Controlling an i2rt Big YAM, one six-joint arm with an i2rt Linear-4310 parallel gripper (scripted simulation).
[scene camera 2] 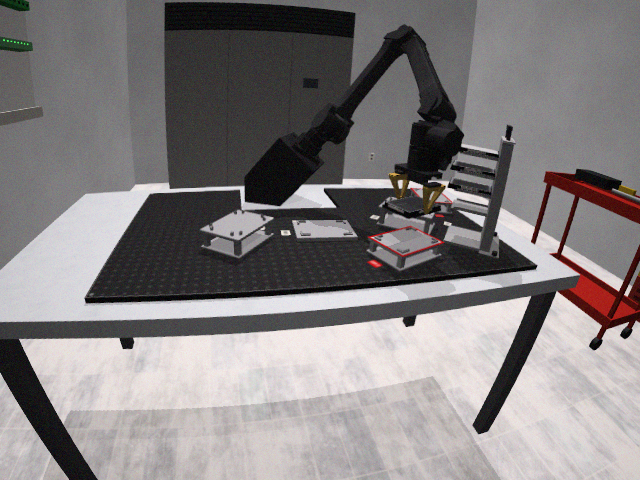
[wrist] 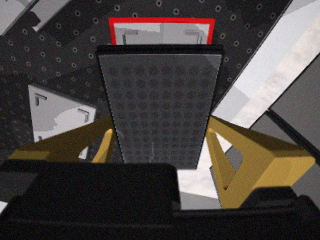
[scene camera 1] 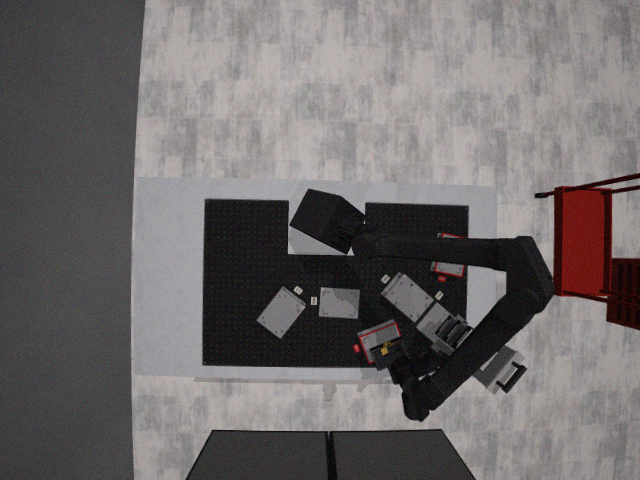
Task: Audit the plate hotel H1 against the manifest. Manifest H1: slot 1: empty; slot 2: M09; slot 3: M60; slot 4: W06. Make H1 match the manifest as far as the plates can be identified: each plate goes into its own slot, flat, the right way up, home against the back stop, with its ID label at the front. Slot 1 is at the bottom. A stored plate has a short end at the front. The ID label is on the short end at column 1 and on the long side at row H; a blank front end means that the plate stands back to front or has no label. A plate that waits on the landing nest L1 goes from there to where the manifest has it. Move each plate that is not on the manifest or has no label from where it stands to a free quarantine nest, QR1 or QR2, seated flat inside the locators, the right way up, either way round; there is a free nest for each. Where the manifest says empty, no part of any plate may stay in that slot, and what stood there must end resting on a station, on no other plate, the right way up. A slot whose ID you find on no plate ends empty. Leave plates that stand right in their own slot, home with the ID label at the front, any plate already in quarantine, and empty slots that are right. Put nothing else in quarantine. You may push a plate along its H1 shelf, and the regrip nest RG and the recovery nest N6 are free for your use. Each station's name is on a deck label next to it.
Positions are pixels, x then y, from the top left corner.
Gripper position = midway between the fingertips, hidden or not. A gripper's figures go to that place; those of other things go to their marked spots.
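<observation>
My gripper [wrist: 160, 119]: 0.13 m from the lens. Red-framed quarantine nest [wrist: 148, 33]: 0.19 m from the lens.
</observation>
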